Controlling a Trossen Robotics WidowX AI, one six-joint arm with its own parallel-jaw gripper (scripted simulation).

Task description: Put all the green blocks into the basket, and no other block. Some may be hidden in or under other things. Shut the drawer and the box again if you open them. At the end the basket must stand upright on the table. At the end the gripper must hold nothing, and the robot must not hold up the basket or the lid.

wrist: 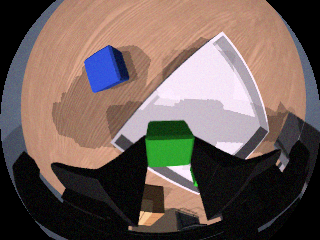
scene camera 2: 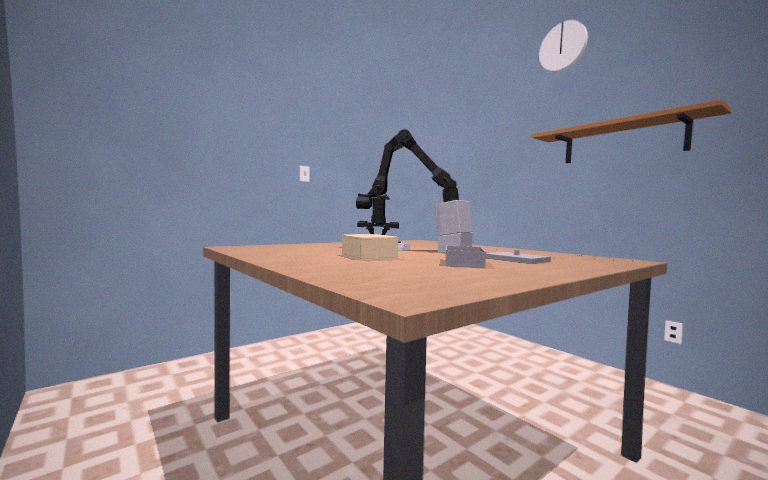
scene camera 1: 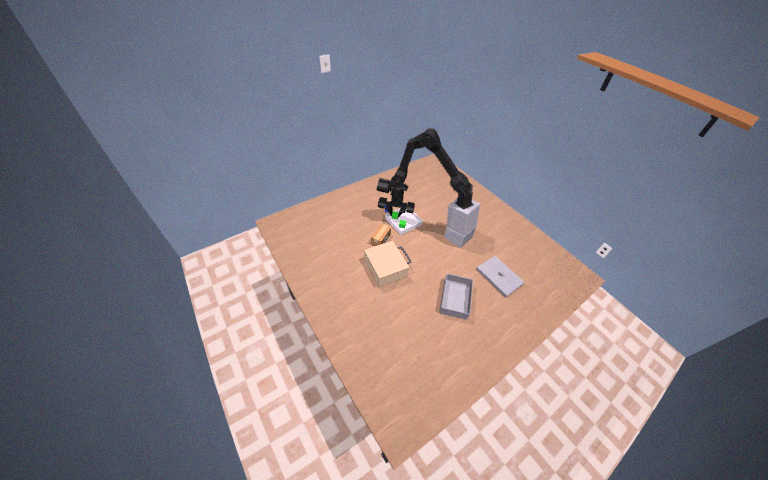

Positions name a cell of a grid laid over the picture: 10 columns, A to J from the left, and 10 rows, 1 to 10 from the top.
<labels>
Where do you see a white basket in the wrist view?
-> G4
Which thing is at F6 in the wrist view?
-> A green block.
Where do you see a grey box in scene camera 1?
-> G6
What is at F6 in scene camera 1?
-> A tan drawer unit.
</labels>
